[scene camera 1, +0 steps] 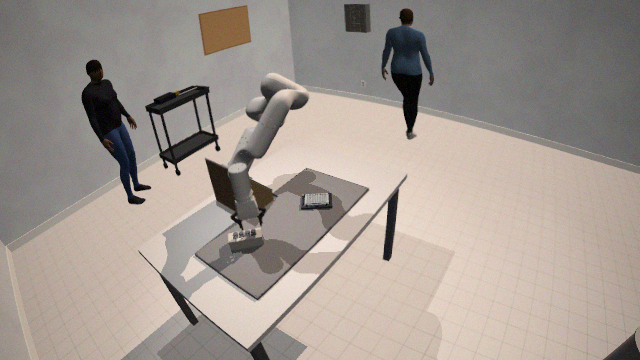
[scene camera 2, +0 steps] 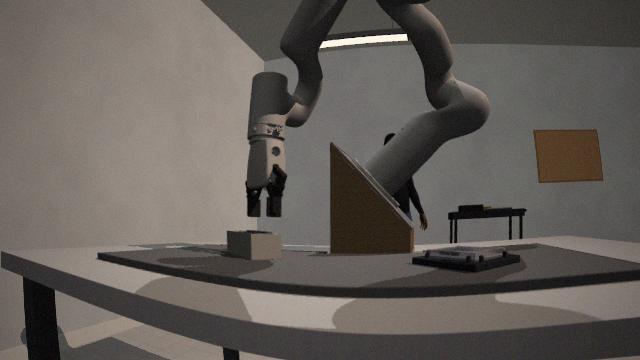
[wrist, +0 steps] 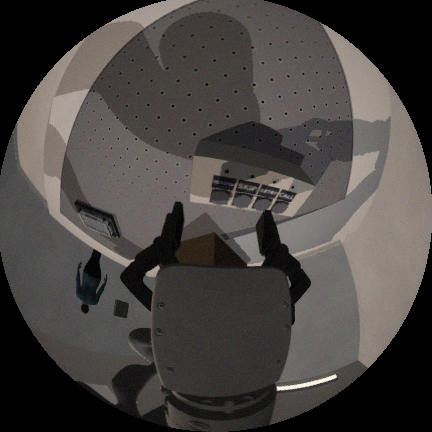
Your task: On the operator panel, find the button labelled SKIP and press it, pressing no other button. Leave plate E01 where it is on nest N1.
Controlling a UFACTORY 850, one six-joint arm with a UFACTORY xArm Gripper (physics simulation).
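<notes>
The operator panel is a pale box with a row of several dark round buttons on top. In the wrist view the SKIP button is second from the left, under its label; the first label is hard to read, and RETRY and CALL are to the right. My gripper is open and empty, fingers down, a short gap above the panel and touching nothing. The clear plate E01 sits on the black nest N1; their labels are not legible.
A brown wedge-shaped stand is beside the arm, between panel and nest in scene camera 2. The perforated grey mat lies on the white table. Two people and a black cart are away from the table.
</notes>
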